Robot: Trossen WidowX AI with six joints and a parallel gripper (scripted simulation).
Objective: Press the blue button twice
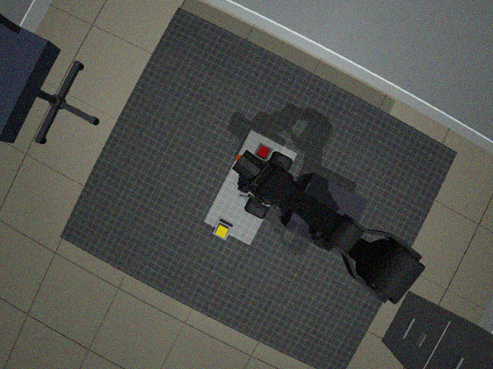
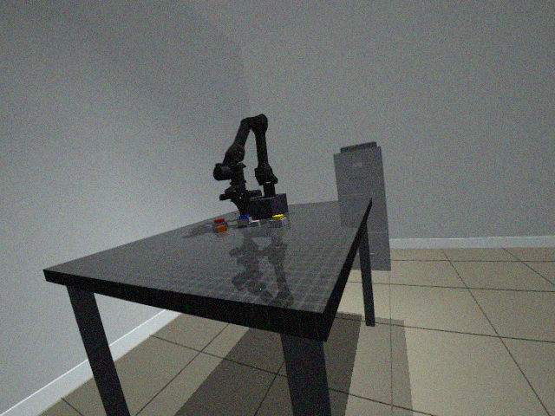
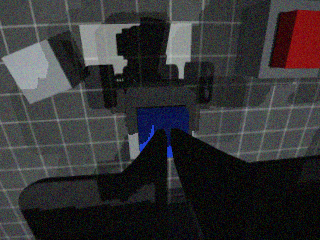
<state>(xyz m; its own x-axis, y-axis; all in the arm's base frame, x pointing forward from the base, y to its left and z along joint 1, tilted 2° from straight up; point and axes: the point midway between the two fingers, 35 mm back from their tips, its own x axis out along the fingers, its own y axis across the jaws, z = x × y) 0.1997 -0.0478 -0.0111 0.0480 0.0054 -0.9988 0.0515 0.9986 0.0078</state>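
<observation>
Right now the blue button is 1 cm below my gripper tip. Round my gripper tip: grey block (4 cm ahead, 8 cm to the left, 3 cm below); red button (5 cm ahead, 9 cm to the right, 1 cm below); orange block (10 cm ahead, 4 cm to the right, 3 cm below).
</observation>
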